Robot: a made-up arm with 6 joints. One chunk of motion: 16 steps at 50 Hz.
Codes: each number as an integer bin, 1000 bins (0 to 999) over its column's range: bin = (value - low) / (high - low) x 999, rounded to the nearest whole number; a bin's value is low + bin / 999 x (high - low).
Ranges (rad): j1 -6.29..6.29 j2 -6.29..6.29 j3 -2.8..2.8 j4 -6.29..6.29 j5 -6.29..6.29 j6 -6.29..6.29
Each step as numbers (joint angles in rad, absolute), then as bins.
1 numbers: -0.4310 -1.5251 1.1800 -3.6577 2.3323 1.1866
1 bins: 465 378 710 209 685 594
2 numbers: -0.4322 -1.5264 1.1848 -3.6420 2.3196 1.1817
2 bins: 465 378 711 210 684 593
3 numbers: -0.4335 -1.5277 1.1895 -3.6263 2.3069 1.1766
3 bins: 465 378 712 212 683 593
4 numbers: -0.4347 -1.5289 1.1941 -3.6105 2.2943 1.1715
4 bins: 465 378 713 213 682 593
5 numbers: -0.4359 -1.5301 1.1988 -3.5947 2.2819 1.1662
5 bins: 465 378 713 214 681 592
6 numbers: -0.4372 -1.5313 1.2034 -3.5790 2.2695 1.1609
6 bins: 465 378 714 215 680 592
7 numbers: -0.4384 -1.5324 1.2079 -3.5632 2.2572 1.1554
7 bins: 465 378 715 217 679 591
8 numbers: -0.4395 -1.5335 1.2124 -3.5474 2.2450 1.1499
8 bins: 465 378 716 218 678 591
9 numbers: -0.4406 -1.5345 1.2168 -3.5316 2.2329 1.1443
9 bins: 465 378 717 219 677 590
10 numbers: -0.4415 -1.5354 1.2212 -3.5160 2.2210 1.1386
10 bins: 464 378 717 220 676 590
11 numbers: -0.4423 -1.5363 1.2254 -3.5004 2.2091 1.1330
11 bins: 464 377 718 222 675 589
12 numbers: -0.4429 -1.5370 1.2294 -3.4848 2.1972 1.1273
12 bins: 464 377 719 223 674 589
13 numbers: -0.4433 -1.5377 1.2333 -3.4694 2.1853 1.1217
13 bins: 464 377 720 224 673 589
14 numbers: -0.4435 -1.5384 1.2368 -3.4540 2.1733 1.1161
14 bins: 464 377 720 225 672 588
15 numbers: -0.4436 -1.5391 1.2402 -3.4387 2.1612 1.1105
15 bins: 464 377 721 226 671 588
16 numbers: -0.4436 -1.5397 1.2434 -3.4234 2.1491 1.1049
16 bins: 464 377 721 228 670 587
